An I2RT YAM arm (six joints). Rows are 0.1 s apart.
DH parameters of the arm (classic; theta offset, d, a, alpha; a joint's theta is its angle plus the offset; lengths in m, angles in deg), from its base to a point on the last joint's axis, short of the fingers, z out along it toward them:
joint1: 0 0.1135 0.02 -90
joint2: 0 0 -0.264 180
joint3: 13.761 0 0.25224 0
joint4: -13.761 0 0.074 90
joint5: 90 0 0 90
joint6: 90 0.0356 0 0
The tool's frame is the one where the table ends.
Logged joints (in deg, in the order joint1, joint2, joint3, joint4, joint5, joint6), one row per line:
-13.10, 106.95, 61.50, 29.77, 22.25, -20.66
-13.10, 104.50, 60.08, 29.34, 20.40, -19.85
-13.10, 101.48, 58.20, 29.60, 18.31, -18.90
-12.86, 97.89, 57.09, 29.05, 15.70, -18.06
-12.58, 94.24, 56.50, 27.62, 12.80, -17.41
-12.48, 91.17, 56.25, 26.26, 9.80, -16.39
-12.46, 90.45, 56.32, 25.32, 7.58, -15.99
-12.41, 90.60, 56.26, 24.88, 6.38, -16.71
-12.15, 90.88, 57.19, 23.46, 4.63, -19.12
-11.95, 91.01, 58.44, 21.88, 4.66, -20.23
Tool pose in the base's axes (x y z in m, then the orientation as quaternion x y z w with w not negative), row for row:
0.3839, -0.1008, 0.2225, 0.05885, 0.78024, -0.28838, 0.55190
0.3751, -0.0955, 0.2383, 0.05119, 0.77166, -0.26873, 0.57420
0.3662, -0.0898, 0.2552, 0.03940, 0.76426, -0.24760, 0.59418
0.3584, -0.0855, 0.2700, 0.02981, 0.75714, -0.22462, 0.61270
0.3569, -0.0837, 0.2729, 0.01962, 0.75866, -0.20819, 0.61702
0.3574, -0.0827, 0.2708, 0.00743, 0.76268, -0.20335, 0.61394
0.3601, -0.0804, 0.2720, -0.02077, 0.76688, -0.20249, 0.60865
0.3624, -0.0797, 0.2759, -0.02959, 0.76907, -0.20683, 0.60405
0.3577, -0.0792, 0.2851, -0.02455, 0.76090, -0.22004, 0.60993
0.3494, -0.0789, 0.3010, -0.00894, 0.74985, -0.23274, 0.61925
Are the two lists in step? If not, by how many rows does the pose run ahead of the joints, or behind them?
The pose runs 2 rows ahead of the joints: the pose in row i belongs to the joints in row i + 2.
